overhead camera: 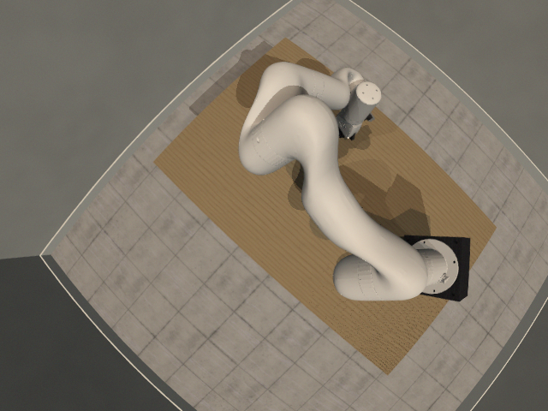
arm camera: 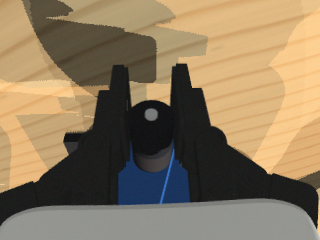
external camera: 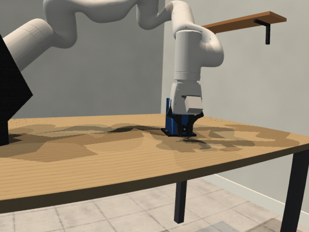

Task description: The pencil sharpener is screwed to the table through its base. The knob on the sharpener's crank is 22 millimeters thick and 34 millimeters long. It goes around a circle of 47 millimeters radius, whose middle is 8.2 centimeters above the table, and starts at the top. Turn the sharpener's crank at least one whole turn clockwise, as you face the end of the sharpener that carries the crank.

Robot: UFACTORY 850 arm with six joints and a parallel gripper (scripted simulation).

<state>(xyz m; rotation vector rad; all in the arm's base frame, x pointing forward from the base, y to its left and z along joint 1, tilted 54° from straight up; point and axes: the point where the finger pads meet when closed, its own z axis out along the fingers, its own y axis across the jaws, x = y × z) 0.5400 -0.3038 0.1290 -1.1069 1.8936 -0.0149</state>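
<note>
Right now my hand is 20 mm to the right of the black crank knob.
</note>
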